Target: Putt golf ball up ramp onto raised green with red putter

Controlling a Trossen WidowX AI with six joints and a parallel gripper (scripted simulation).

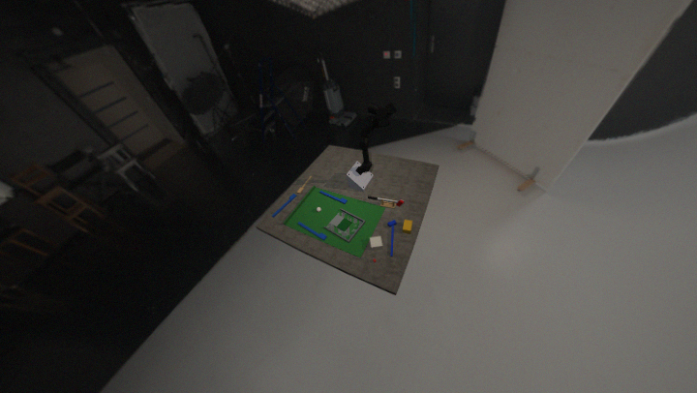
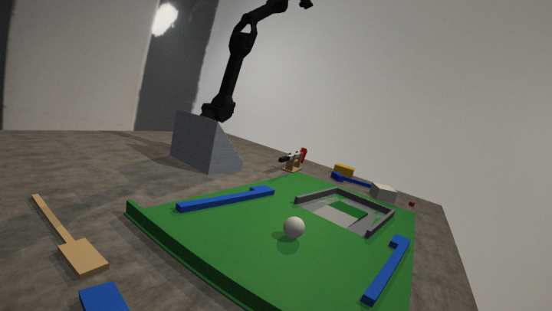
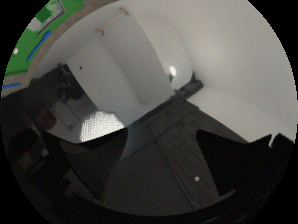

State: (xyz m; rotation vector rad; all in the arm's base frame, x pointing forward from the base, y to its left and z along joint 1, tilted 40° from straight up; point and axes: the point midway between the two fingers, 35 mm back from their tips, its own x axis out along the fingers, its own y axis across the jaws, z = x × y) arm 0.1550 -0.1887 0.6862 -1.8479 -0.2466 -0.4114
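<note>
Now: gripper tip 71 cm above the red putter and 3 cm to the right of it. The rest, counted from my gripper tip: blue putter: 76 cm below, 28 cm ahead, 19 cm to the left; then tan wooden piece: 74 cm below, 5 cm to the left; then yellow block: 75 cm below, 27 cm to the left, 16 cm ahead.
</note>
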